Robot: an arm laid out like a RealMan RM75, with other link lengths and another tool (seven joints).
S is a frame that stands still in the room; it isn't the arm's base.
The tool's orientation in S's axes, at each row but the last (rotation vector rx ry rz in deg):
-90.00, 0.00, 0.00
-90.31, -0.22, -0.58
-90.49, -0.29, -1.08
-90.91, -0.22, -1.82
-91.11, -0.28, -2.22
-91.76, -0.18, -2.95
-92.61, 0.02, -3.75
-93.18, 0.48, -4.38
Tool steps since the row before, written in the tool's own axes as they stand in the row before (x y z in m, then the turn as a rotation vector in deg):
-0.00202, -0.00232, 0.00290, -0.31, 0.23, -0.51
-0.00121, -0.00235, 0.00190, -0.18, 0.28, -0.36
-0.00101, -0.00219, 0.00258, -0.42, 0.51, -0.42
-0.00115, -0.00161, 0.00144, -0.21, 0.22, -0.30
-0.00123, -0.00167, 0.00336, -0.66, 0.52, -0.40
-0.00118, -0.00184, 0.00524, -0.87, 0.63, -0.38
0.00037, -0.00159, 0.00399, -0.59, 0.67, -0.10
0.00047, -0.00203, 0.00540, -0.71, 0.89, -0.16
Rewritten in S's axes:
-0.00202, 0.00290, 0.00232, -0.31, -0.51, -0.23
-0.00122, 0.00192, 0.00233, -0.18, -0.36, -0.28
-0.00102, 0.00261, 0.00215, -0.42, -0.42, -0.51
-0.00116, 0.00149, 0.00156, -0.21, -0.30, -0.22
-0.00120, 0.00342, 0.00157, -0.65, -0.40, -0.53
-0.00108, 0.00533, 0.00164, -0.86, -0.37, -0.65
0.00048, 0.00404, 0.00142, -0.57, -0.11, -0.69
0.00068, 0.00548, 0.00175, -0.68, -0.17, -0.91

